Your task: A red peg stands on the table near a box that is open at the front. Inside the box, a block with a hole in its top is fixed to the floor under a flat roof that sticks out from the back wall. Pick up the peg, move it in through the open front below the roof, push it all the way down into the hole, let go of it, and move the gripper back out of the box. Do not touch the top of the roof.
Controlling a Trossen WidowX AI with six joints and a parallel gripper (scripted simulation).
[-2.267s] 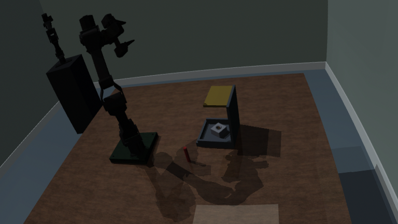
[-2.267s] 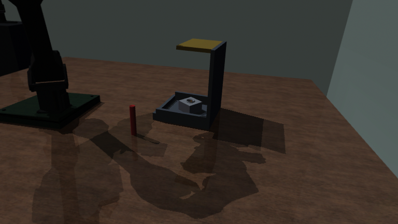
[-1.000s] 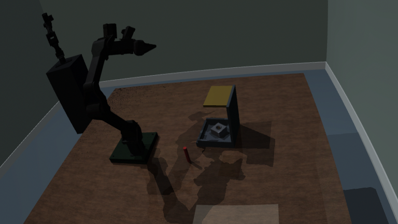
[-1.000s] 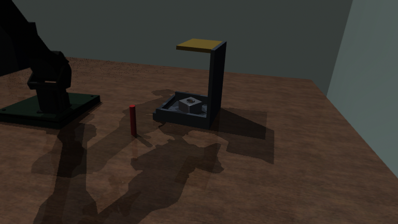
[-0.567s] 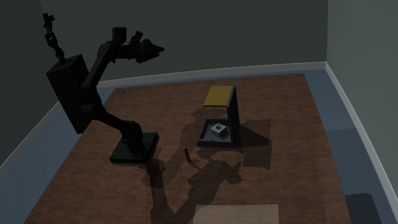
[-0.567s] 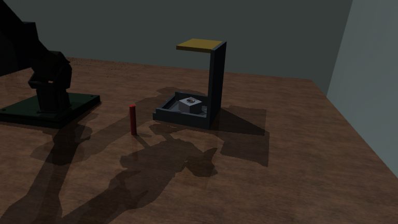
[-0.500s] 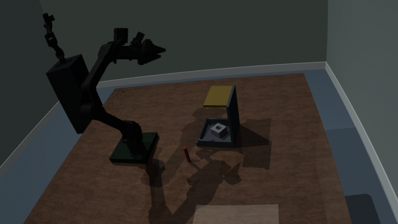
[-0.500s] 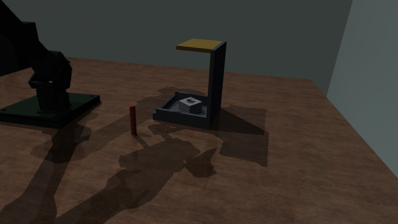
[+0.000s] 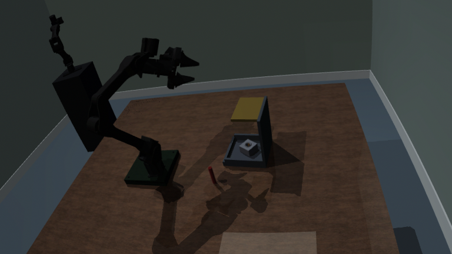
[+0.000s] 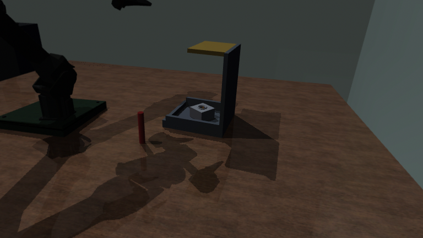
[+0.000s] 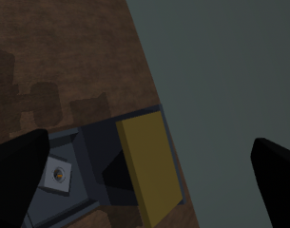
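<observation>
Right now the red peg is 24 cm to the right of my gripper tip and 30 cm below it. The rest, counted from my gripper tip: yellow roof: 16 cm ahead, 11 cm to the right, 13 cm below; back wall: 21 cm ahead, 12 cm to the right, 23 cm below.
</observation>
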